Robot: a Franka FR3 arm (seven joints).
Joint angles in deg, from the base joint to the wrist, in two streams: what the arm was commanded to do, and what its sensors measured. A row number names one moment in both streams.
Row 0, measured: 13.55, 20.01, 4.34, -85.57, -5.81, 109.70, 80.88
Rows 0 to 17, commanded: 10.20, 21.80, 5.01, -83.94, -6.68, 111.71, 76.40; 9.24, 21.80, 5.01, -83.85, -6.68, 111.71, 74.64; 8.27, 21.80, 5.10, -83.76, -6.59, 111.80, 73.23; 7.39, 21.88, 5.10, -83.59, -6.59, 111.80, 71.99; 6.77, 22.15, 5.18, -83.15, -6.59, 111.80, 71.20; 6.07, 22.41, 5.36, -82.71, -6.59, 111.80, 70.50; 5.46, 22.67, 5.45, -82.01, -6.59, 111.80, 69.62; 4.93, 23.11, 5.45, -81.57, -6.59, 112.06, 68.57; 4.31, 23.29, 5.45, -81.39, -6.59, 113.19, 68.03; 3.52, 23.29, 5.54, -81.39, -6.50, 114.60, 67.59; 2.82, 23.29, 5.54, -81.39, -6.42, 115.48, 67.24; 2.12, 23.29, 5.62, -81.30, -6.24, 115.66, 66.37; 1.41, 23.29, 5.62, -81.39, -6.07, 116.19, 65.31; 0.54, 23.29, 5.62, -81.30, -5.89, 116.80, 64.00; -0.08, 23.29, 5.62, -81.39, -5.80, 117.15, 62.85; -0.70, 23.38, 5.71, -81.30, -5.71, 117.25, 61.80; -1.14, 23.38, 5.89, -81.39, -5.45, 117.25, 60.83; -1.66, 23.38, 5.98, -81.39, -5.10, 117.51, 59.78
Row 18, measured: 0.89, 22.38, 4.64, -82.51, -5.82, 116.11, 63.79
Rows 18 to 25, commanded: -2.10, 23.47, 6.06, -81.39, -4.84, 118.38, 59.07; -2.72, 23.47, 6.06, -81.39, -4.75, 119.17, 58.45; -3.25, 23.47, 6.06, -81.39, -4.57, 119.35, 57.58; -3.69, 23.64, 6.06, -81.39, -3.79, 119.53, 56.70; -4.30, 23.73, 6.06, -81.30, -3.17, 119.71, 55.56; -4.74, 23.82, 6.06, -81.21, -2.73, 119.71, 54.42; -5.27, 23.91, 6.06, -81.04, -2.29, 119.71, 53.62; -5.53, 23.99, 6.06, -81.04, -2.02, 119.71, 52.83
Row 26, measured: -3.04, 22.62, 4.94, -82.50, -3.87, 118.46, 56.95
